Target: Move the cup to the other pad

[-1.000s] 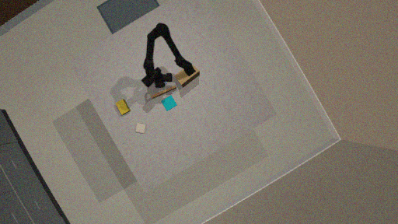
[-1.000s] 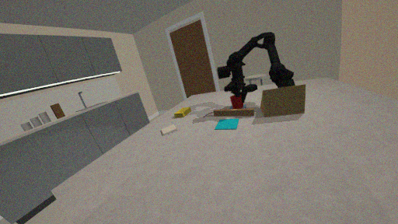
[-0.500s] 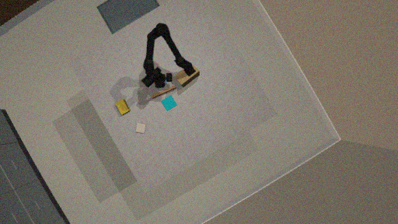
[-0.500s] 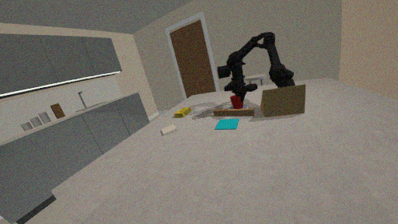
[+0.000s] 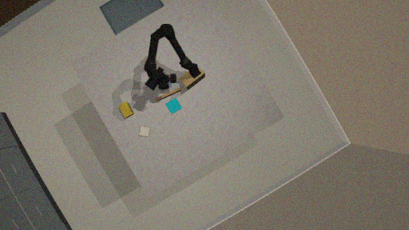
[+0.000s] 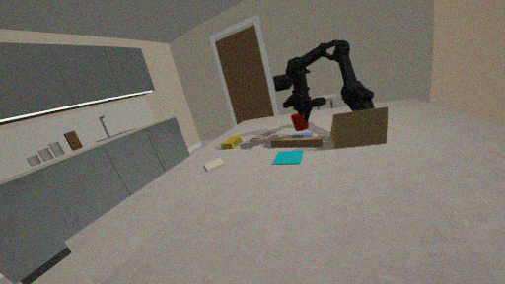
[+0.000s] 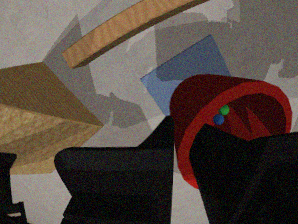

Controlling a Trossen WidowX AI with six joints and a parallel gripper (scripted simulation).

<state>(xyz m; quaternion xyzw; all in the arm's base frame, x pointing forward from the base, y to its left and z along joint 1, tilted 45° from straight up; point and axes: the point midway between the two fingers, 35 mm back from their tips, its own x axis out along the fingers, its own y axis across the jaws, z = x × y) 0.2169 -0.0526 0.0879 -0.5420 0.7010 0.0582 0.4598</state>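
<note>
Right now my gripper tip is 3 cm short of the blue marble, 4 cm to the left of it and 2 cm above it. Round my gripper tip: red cup: 2 cm ahead, 2 cm to the right; then wooden bar: 5 cm ahead, 8 cm to the left, 7 cm below; then blue pad: 3 cm ahead, 2 cm to the right, 8 cm below.
</note>
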